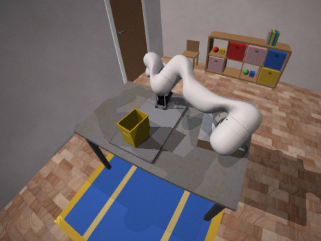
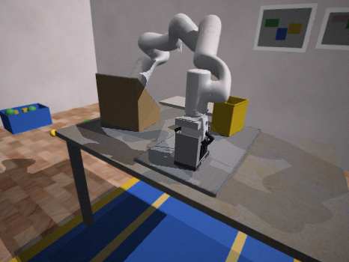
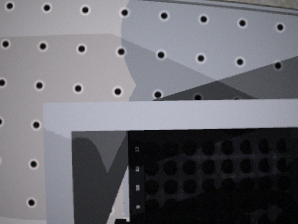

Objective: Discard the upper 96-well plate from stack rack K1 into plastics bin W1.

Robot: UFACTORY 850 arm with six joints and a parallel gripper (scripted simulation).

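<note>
My hand is 1 cm above the black 96-well plate. The rest, counted from my hand: yellow plastics bin: 6 cm ahead, 42 cm to the left, 4 cm above.
</note>
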